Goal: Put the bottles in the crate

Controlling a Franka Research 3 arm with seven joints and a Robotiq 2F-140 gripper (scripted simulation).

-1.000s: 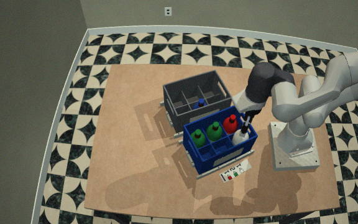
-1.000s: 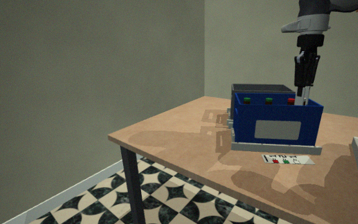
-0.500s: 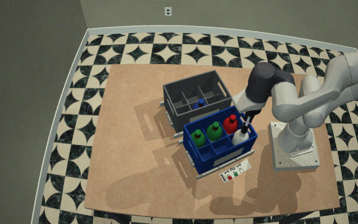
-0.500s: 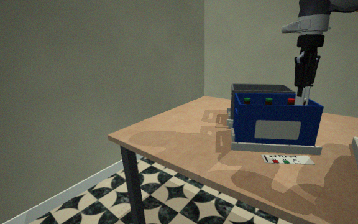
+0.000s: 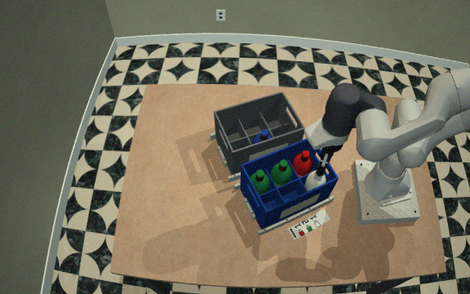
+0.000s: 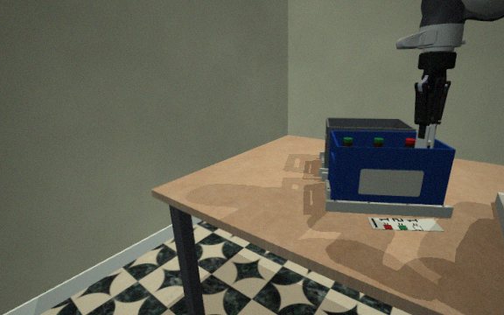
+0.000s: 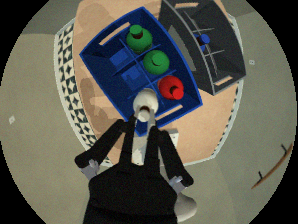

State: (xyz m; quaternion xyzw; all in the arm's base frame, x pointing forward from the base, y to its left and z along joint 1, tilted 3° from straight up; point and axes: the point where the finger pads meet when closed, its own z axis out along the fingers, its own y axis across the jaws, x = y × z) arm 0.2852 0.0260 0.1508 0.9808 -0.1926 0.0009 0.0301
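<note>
Now: the white bottle 80 mm below my hand. Also, from my hand: blue crate (110 mm below, 100 mm ahead); pick list (190 mm below, 110 mm to the left, 10 mm ahead); red bottle (100 mm below, 80 mm to the right, 40 mm ahead).
</note>
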